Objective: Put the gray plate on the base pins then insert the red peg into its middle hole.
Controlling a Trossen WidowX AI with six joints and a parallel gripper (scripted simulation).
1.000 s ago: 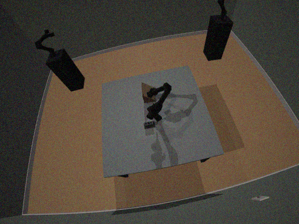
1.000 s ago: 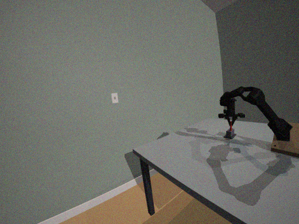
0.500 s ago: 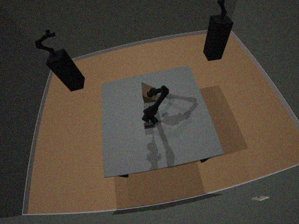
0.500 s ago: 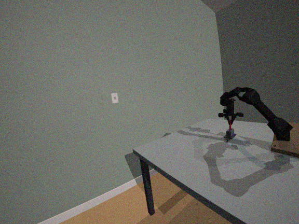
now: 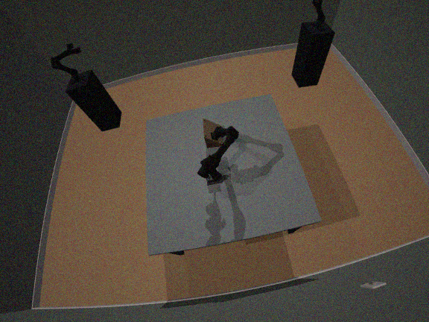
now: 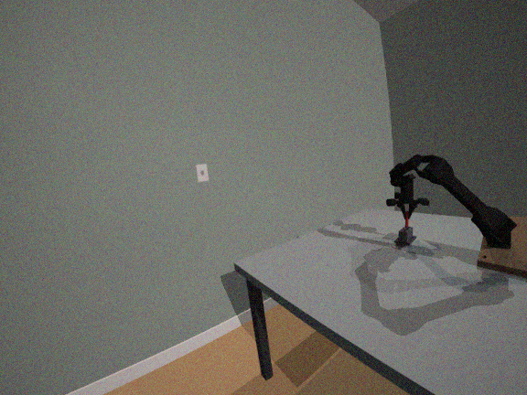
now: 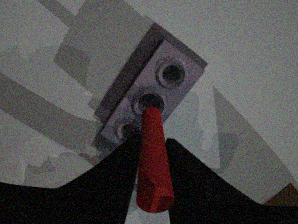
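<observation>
Right now the red peg is right at my gripper tip. Round my gripper tip: gray plate 70 mm below; dark base 100 mm below.
</observation>
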